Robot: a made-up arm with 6 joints. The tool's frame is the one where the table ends. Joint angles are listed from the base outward.
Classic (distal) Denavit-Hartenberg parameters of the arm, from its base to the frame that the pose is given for. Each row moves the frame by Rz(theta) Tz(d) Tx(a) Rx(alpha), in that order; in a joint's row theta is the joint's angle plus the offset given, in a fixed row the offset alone. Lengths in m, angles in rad.
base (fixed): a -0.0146, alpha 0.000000, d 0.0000, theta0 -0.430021
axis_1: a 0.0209, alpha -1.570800, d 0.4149, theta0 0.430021
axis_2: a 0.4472, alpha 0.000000, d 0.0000, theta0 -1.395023
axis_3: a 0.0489, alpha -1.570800, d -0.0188, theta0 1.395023
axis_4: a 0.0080, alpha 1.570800, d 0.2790, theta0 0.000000
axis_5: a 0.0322, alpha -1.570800, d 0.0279, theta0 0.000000
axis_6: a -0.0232, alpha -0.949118, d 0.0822, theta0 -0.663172
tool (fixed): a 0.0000, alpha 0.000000, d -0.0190, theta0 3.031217
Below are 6 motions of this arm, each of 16 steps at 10 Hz.
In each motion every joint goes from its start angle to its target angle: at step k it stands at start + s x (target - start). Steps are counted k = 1, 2, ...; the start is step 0. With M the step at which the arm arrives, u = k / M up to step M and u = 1 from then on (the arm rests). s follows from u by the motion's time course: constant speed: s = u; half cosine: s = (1 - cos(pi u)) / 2; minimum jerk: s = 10 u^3 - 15 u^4 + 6 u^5.
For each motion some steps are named. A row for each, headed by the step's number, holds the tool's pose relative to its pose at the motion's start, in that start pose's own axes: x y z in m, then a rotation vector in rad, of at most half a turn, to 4 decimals.
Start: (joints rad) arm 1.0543 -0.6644 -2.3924 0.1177 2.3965 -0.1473
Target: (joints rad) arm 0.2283 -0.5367 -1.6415 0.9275 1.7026 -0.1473
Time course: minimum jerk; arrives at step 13
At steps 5, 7, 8, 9, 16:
5: -0.0709 0.0104 0.0579 -0.0781 0.0418 0.0709
7: -0.1055 0.0201 0.1311 -0.1498 0.1152 0.2481
8: -0.1090 0.0241 0.1691 -0.1704 0.1653 0.3704
9: -0.1049 0.0272 0.2013 -0.1764 0.2161 0.4919
16: -0.0869 0.0314 0.2456 -0.1608 0.3036 0.6942

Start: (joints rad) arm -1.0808 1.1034 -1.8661 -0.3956 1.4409 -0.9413
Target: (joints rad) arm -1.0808 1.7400 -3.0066 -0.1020 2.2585 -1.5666
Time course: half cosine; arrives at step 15
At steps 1, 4, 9, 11, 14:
1: 0.0002 -0.0011 0.0021 -0.0031 -0.0057 0.0000
4: 0.0016 -0.0145 0.0305 -0.0435 -0.0923 0.0008
9: -0.0129 -0.0251 0.1084 -0.1175 -0.4333 0.0062
11: -0.0250 -0.0169 0.1310 -0.1240 -0.5793 0.0028
14: -0.0378 -0.0047 0.1470 -0.1216 -0.7110 -0.0047

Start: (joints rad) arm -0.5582 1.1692 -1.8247 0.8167 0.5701 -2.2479
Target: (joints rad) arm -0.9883 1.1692 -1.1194 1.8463 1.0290 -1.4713
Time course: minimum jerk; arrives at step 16
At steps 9, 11, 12, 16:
9: -0.0088 0.1227 -0.1928 -0.0543 0.9109 1.1777
11: -0.0267 0.1419 -0.2476 -0.0309 1.2123 1.5570
12: -0.0339 0.1470 -0.2669 -0.0137 1.3228 1.6980
16: -0.0436 0.1524 -0.2923 0.0188 1.4693 1.8876

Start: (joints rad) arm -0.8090 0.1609 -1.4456 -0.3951 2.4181 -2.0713
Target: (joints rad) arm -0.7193 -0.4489 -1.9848 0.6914 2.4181 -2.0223
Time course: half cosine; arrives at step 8
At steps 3, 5, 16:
3: -0.1203 0.0237 -0.0367 0.3792 0.0101 -0.2928
5: -0.2843 0.0954 -0.0536 0.7409 -0.0300 -0.7692
16: -0.4131 0.1926 -0.0323 0.9131 -0.1014 -1.2240

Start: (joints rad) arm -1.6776 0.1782 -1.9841 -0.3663 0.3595 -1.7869
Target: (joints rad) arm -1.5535 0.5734 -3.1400 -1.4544 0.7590 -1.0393
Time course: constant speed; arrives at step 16
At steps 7, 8, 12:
7: 0.0424 -0.0135 0.0304 -0.1331 0.1668 -0.2808
8: 0.0469 -0.0164 0.0314 -0.1572 0.2061 -0.3228
12: 0.0599 -0.0313 0.0272 -0.2574 0.4022 -0.4925

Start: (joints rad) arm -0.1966 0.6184 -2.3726 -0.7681 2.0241 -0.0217
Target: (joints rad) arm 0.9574 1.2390 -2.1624 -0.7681 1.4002 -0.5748
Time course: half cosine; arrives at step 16
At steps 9, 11, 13, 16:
9: -0.2474 0.1761 -0.4202 0.6639 -0.9167 -0.5476
11: -0.2612 0.2884 -0.5468 0.8810 -1.1553 -0.7431
13: -0.2530 0.3894 -0.6295 1.0516 -1.3211 -0.9046
16: -0.2410 0.4562 -0.6717 1.1574 -1.4139 -1.0089

